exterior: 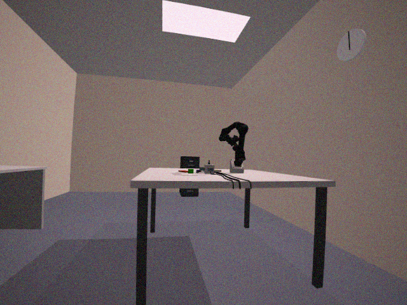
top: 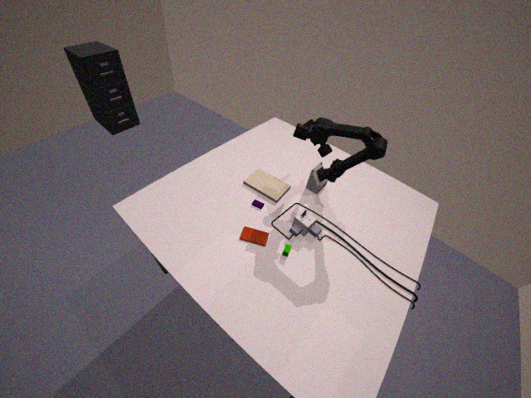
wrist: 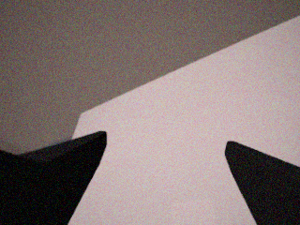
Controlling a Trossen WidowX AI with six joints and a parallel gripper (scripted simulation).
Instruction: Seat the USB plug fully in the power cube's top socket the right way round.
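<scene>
My gripper tip is 340 mm short of the grey USB plug, 200 mm to the right of it and 140 mm above it. The rest, counted from my gripper tip: orange slab 550 mm ahead, 230 mm below, 90 mm to the left; then purple block 400 mm ahead, 230 mm below, 30 mm to the right; then beige slab 270 mm ahead, 230 mm below, 90 mm to the right.
</scene>
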